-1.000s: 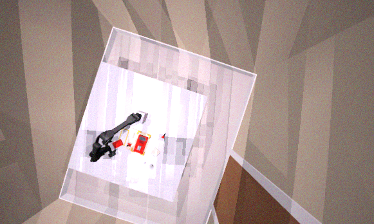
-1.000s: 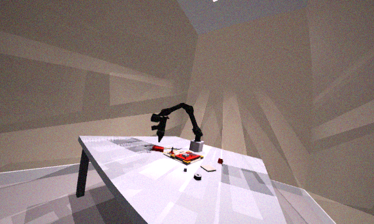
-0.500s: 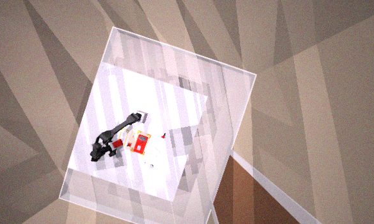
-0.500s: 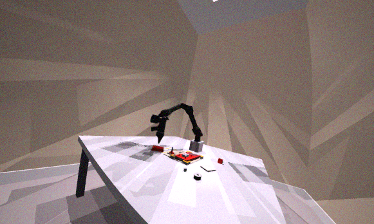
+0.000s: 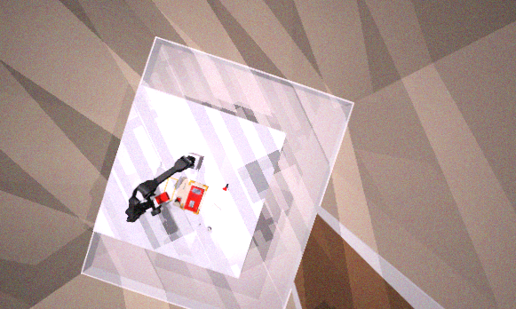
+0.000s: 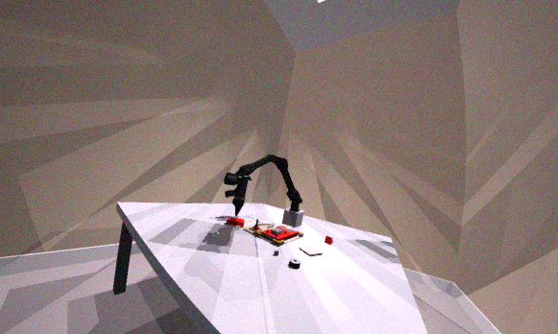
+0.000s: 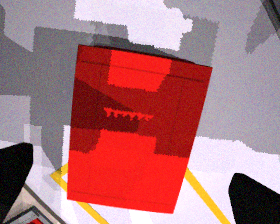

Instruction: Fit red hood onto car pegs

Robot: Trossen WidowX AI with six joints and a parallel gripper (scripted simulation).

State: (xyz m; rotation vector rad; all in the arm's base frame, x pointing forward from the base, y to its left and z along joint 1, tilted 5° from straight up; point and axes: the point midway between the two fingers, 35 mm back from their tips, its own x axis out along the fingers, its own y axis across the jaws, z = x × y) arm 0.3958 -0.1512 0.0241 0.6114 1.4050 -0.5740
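My gripper tip is now 40 mm above the red hood. From my gripper tip the other things lie so: jig 230 mm to the left, 90 mm behind, 50 mm below; grey bit 370 mm to the left, 100 mm ahead, 50 mm below; engine block 260 mm to the left, 50 mm behind, 30 mm below.
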